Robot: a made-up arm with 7 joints. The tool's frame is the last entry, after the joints. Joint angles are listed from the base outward.
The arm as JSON. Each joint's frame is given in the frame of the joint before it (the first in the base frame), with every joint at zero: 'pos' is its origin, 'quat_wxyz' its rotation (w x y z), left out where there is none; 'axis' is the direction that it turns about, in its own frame. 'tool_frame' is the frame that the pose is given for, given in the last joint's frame.
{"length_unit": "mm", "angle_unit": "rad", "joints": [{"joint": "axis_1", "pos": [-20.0, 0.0, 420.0], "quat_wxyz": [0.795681, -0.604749, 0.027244, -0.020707], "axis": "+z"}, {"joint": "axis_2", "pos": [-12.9, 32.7, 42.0], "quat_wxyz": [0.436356, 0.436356, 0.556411, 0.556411], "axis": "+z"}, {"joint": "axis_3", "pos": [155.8, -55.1, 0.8], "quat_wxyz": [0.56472, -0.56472, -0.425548, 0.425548], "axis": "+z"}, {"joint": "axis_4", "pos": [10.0, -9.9, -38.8], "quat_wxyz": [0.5, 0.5, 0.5, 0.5], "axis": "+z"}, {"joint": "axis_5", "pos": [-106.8, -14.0, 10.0], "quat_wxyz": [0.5, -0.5, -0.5, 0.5], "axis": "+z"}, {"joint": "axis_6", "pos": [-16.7, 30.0, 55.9], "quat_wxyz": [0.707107, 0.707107, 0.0, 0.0], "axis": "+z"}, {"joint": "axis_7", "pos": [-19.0, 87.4, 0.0], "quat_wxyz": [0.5, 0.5, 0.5, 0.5], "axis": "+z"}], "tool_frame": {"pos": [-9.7, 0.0, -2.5], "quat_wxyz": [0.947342, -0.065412, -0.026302, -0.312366]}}
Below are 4 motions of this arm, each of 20 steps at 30 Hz.
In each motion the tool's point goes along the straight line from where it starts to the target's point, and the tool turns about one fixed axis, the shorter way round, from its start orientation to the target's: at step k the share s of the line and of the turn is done. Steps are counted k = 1, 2, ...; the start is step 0. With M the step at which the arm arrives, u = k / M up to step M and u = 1 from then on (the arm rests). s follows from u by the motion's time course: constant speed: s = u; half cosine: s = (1 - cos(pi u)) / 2; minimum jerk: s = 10 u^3 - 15 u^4 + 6 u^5.
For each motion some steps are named. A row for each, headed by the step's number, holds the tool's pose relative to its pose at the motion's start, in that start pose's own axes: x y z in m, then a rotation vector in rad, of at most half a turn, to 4 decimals.
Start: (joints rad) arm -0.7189 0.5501 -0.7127 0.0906 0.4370 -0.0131 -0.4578
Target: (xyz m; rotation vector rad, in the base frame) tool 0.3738 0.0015 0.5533 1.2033 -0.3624 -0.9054
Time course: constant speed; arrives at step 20
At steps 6, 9, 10, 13, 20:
6: -0.0866 0.0518 0.0475 0.0755 0.0010 0.2658
9: -0.1300 0.0776 0.0713 0.1133 0.0015 0.3986
10: -0.1444 0.0863 0.0792 0.1259 0.0016 0.4429
13: -0.1877 0.1121 0.1030 0.1637 0.0021 0.5758
20: -0.2888 0.1725 0.1585 0.2518 0.0032 0.8858

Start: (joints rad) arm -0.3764 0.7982 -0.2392 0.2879 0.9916 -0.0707 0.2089
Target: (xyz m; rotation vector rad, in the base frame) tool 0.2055 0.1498 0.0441 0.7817 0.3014 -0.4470
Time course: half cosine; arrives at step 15
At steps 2, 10, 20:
2: 0.0022 -0.0048 0.0043 -0.0362 -0.0108 0.0088
10: 0.0374 -0.0835 0.0755 -0.6285 -0.1869 0.1534
20: 0.0498 -0.1113 0.1006 -0.8379 -0.2492 0.2045

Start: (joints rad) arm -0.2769 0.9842 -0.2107 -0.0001 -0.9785 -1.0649 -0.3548
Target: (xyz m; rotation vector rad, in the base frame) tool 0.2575 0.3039 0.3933 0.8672 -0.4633 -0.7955
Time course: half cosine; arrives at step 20
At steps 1, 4, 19, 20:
1: -0.0004 0.0009 0.0005 0.0022 0.0044 0.0001
4: -0.0062 0.0137 0.0079 0.0347 0.0684 0.0015
19: -0.0647 0.1428 0.0823 0.3611 0.7123 0.0155
20: -0.0651 0.1436 0.0828 0.3634 0.7167 0.0156

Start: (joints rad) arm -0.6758 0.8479 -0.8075 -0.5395 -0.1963 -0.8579 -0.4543
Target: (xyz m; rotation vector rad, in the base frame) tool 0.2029 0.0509 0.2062 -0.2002 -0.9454 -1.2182
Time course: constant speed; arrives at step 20
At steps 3, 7, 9, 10, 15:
3: -0.0086 -0.0175 -0.0041 -0.0234 -0.0121 0.1920
7: -0.0201 -0.0409 -0.0097 -0.0546 -0.0282 0.4480
9: -0.0258 -0.0526 -0.0124 -0.0702 -0.0362 0.5760
10: -0.0287 -0.0584 -0.0138 -0.0780 -0.0402 0.6400
15: -0.0430 -0.0876 -0.0207 -0.1170 -0.0604 0.9600

